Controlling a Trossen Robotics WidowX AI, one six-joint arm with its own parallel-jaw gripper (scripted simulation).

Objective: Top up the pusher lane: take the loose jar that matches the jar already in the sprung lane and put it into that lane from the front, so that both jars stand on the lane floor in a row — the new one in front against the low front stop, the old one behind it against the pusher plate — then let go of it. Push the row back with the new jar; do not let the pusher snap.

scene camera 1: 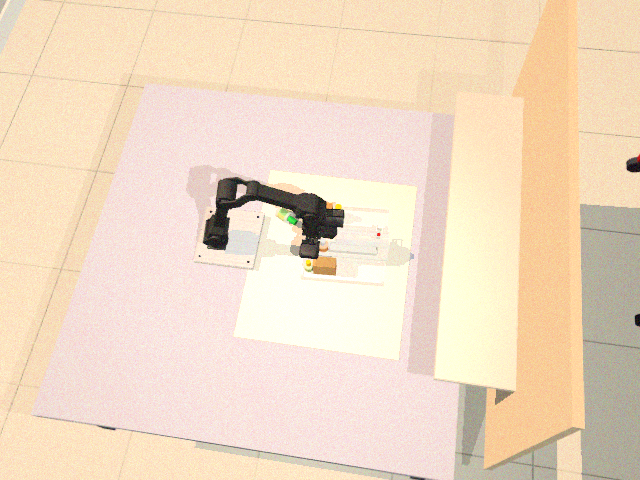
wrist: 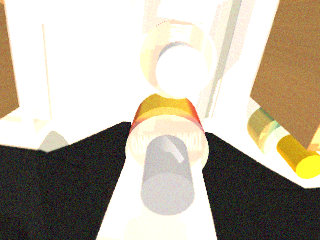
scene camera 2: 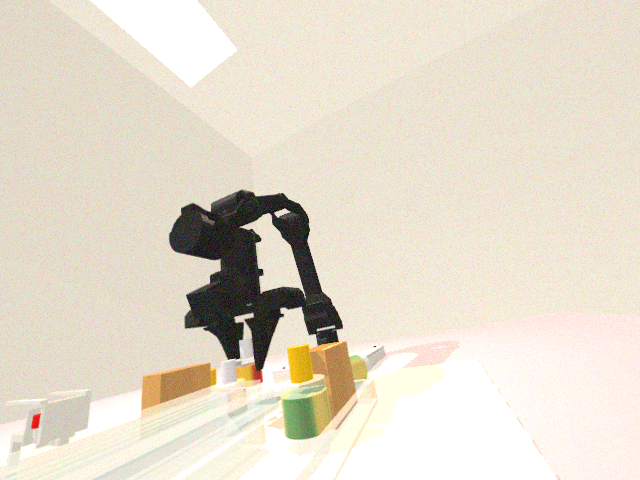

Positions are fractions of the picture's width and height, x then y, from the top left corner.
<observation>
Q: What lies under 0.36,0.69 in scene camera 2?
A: My gripper.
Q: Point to a tall shelf wall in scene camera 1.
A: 0.86,0.84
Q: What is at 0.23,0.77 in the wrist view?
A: My gripper.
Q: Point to a clear lane rack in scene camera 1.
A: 0.54,0.49
</observation>
